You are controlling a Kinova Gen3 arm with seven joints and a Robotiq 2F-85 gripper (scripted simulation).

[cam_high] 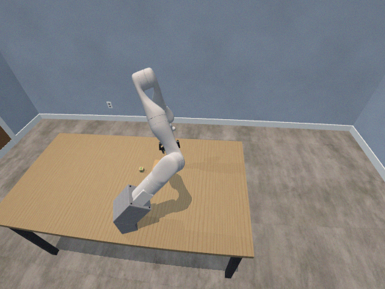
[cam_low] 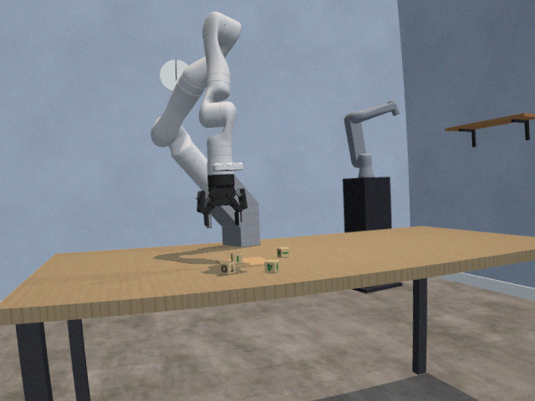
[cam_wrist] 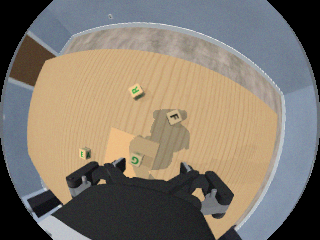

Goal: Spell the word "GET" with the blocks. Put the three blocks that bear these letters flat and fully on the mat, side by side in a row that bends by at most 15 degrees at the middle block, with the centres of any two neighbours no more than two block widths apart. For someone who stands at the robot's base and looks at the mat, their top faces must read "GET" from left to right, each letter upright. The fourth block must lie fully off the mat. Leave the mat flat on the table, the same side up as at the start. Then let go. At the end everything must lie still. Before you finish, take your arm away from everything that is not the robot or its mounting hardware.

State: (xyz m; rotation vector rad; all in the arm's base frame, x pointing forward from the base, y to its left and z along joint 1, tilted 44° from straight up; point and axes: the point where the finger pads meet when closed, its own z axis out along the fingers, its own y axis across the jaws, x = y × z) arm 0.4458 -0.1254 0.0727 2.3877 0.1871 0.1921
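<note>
Now: hand 11 cm above the T block, 9 cm short of it and 3 cm to the left of it. Also, from my hand: G block: 10 cm below, 5 cm to the left, 3 cm behind; mat: 12 cm below, 8 cm to the left, 4 cm behind.
</note>
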